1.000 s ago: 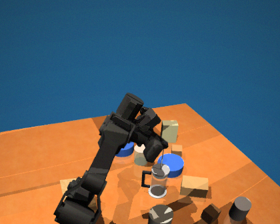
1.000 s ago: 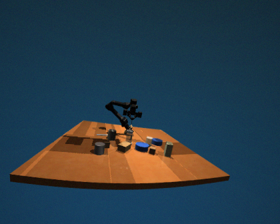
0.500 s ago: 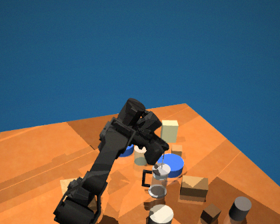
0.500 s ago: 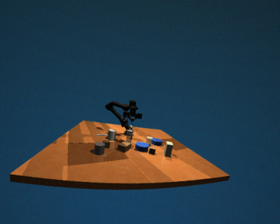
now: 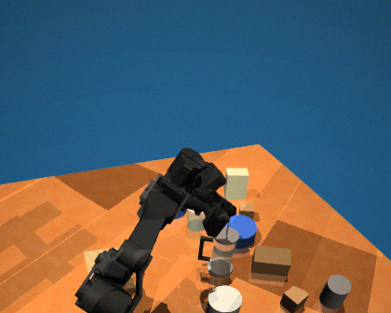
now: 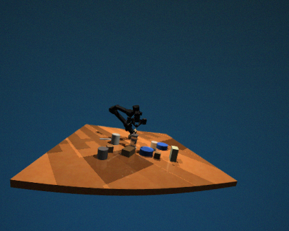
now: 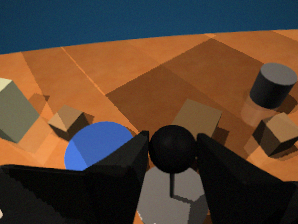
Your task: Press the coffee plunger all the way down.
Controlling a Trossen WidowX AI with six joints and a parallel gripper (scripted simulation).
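Now: gripper tip 3 cm past the coffee press and 11 cm above it. Round my gripper tip: grey cylinder (26 cm ahead, 21 cm to the right, 18 cm below); then white cylinder (6 cm behind, 18 cm to the right, 17 cm below); then tan box (13 cm ahead, 4 cm to the right, 19 cm below).
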